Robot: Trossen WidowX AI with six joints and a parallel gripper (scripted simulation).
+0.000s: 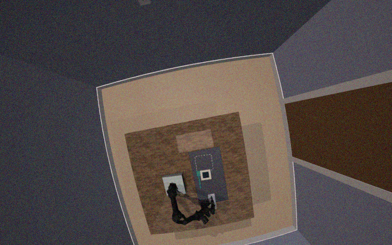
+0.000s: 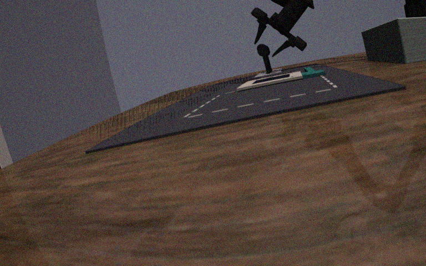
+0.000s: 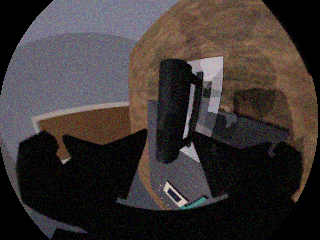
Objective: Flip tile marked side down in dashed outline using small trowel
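Now: the tile 8 cm behind my gripper tip, 32 cm to the left of it and 7 cm below it. The rest, counted from my gripper tip: teal-handled trowel: 15 cm behind, 28 cm to the left, 7 cm below.
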